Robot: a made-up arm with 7 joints. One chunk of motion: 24 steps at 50 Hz.
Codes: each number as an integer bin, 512 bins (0 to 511) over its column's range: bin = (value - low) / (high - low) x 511, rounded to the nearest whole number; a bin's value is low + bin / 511 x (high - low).
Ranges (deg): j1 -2..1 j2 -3..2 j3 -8..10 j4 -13..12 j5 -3..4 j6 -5..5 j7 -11..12
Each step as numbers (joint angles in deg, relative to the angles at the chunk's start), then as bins.
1 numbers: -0.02 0.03 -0.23 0.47 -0.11 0.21 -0.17
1 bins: 337 310 221 275 211 266 241
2 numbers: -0.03 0.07 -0.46 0.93 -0.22 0.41 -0.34
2 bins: 336 314 214 285 203 276 237
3 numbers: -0.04 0.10 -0.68 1.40 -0.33 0.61 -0.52
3 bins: 334 317 208 294 195 287 233
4 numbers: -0.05 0.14 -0.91 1.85 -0.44 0.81 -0.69
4 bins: 332 321 201 304 187 297 229
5 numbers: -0.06 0.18 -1.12 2.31 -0.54 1.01 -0.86
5 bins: 330 325 195 313 180 307 225
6 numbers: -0.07 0.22 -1.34 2.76 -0.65 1.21 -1.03
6 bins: 329 329 189 322 172 317 222
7 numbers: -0.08 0.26 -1.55 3.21 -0.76 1.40 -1.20
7 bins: 327 333 183 331 164 327 218
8 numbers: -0.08 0.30 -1.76 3.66 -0.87 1.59 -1.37
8 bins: 327 337 177 341 155 337 214
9 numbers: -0.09 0.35 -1.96 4.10 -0.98 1.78 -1.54
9 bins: 325 342 171 350 147 346 210
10 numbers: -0.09 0.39 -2.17 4.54 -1.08 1.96 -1.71
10 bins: 325 346 166 359 140 356 206
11 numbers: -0.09 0.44 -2.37 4.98 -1.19 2.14 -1.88
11 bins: 325 352 160 368 132 365 203
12 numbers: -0.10 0.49 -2.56 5.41 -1.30 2.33 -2.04
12 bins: 324 357 154 376 124 375 199
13 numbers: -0.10 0.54 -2.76 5.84 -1.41 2.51 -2.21
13 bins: 324 362 149 385 116 384 195
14 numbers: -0.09 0.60 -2.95 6.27 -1.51 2.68 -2.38
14 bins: 325 368 143 394 109 392 192
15 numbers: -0.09 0.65 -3.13 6.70 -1.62 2.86 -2.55
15 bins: 325 373 138 403 101 402 188
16 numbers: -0.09 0.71 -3.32 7.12 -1.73 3.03 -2.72
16 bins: 325 379 133 411 93 410 184
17 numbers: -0.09 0.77 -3.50 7.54 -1.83 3.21 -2.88
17 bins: 325 385 128 420 85 420 180
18 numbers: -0.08 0.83 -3.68 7.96 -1.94 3.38 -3.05
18 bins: 327 391 123 428 77 428 177
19 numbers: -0.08 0.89 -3.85 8.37 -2.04 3.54 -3.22
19 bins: 327 398 118 437 70 436 173
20 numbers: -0.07 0.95 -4.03 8.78 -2.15 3.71 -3.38
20 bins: 329 404 113 445 62 445 169
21 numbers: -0.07 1.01 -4.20 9.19 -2.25 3.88 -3.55
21 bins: 329 410 108 454 55 454 166
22 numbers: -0.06 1.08 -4.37 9.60 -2.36 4.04 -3.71
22 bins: 330 417 103 462 47 462 162
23 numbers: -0.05 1.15 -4.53 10.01 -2.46 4.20 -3.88
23 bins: 332 424 99 470 39 470 158
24 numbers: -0.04 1.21 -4.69 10.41 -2.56 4.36 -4.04
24 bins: 334 430 94 479 32 478 155
